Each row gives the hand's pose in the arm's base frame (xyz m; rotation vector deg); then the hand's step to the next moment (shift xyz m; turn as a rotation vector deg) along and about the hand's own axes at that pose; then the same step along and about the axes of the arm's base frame.
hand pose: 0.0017 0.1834 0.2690 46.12 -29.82 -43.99
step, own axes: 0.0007 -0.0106 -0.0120 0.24 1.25 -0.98
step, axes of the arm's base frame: 0.0042 -0.0001 -0.0155 1.31 0.82 0.44
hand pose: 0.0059 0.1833 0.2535 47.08 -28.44 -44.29
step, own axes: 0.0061 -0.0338 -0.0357 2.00 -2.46 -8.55
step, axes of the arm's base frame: 0.0134 -0.0032 -0.0476 5.88 1.31 -6.85
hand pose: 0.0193 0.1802 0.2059 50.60 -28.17 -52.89
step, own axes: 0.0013 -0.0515 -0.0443 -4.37 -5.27 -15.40
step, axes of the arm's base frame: 0.0072 0.0027 -0.0675 5.94 8.85 -13.06
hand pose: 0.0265 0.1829 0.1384 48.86 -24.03 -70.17
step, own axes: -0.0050 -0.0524 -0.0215 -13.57 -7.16 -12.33
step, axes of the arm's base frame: -0.0204 0.0072 -0.0526 -0.33 16.24 -11.12
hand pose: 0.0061 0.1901 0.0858 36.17 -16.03 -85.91
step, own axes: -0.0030 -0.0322 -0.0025 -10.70 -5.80 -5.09
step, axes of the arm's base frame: -0.0258 0.0050 -0.0190 -2.91 11.81 -5.10
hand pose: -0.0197 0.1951 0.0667 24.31 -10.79 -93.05
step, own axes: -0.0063 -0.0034 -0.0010 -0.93 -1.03 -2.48
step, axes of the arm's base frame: -0.0025 0.0067 -0.0012 0.04 1.35 -2.50
